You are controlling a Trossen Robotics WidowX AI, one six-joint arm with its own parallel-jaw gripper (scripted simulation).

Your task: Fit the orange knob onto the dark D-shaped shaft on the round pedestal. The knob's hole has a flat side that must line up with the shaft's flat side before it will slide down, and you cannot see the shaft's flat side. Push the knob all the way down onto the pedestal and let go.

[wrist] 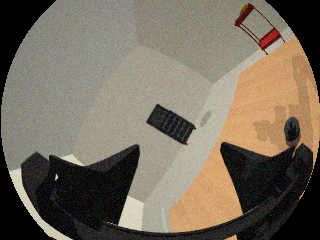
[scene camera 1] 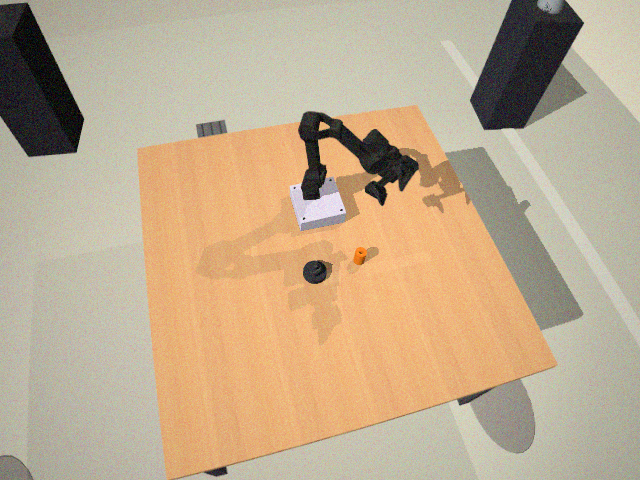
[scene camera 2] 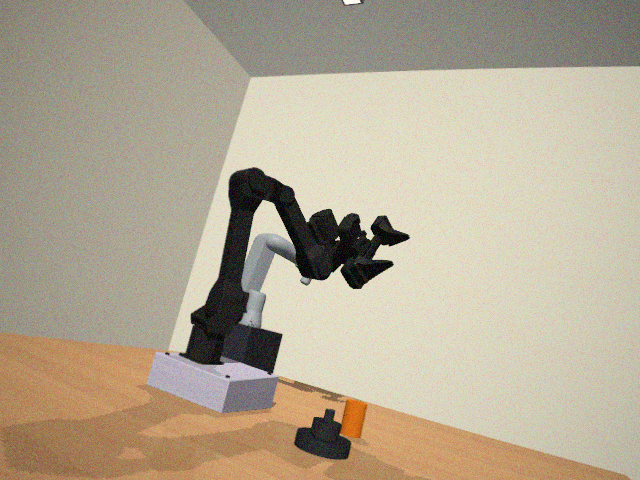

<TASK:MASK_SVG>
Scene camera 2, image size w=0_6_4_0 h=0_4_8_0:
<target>my gripper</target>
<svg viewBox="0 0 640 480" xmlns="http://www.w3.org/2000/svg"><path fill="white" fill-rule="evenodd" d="M386 215L378 216L371 225L370 229L374 234L371 240L367 239L365 230L361 231L361 221L358 214L347 214L338 225L337 232L341 242L337 247L337 256L339 261L344 264L340 272L352 289L362 289L364 284L367 284L371 279L394 265L393 261L372 260L380 245L389 245L390 247L410 239L409 234L394 230Z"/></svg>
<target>orange knob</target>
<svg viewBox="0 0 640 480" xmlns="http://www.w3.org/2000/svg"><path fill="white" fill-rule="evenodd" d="M347 399L340 433L360 438L367 403Z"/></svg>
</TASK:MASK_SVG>
